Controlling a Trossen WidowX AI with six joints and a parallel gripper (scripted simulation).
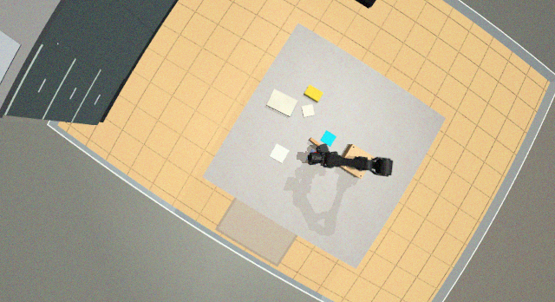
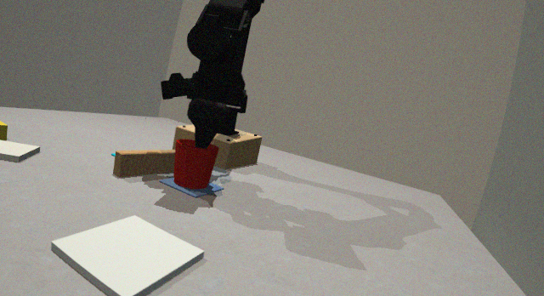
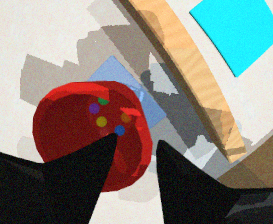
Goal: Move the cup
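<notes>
Right now the red cup is 3 cm ahead of my gripper tip, 1 cm to the left of it and 1 cm below it. Also, from my gripper tip: cyan pad: 15 cm to the right, 6 cm below, 1 cm behind; blue pad: 6 cm below, 3 cm ahead, 1 cm to the left; wooden bar: 7 cm to the right, 4 cm below, 1 cm ahead.
</notes>
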